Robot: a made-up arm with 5 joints.
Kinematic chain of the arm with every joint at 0, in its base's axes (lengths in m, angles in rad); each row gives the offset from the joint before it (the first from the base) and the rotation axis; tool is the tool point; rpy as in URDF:
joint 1: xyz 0 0 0.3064 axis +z
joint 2: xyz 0 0 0 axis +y
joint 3: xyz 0.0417 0 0.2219 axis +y
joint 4: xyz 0.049 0 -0.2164 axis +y
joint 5: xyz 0.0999 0 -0.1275 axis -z
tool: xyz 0 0 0 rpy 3.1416 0 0
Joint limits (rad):
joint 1: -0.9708..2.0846
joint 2: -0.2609..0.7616
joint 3: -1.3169..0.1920
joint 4: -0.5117..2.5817
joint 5: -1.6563..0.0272
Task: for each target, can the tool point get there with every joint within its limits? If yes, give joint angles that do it. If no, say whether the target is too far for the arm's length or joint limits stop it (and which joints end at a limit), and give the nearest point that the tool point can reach.
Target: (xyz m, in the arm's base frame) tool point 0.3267 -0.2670 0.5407
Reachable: yes | joints -0.6851 0.0588 -1.2000 -0.1497 -0.2058
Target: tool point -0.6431 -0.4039 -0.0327
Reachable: no: too far | nearest point -0.0982 -0.0617 0.2149 | short by 0.689 m
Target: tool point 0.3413 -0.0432 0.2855
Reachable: yes | joints -0.1260 0.0220 -0.7300 0.5425 -0.4893
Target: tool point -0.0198 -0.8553 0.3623
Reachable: no: too far | nearest point 0.2825 -0.4130 0.3467 | short by 0.536 m
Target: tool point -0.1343 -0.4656 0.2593
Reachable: no: joint limits stop it (at a limit: joint 2, joint 3) | nearest point -0.0351 -0.1218 0.2687 | short by 0.358 m
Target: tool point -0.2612 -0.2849 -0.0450
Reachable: no: joint limits stop it (at a limit: joint 2, joint 3) | nearest point -0.0636 -0.0694 0.1755 | short by 0.366 m
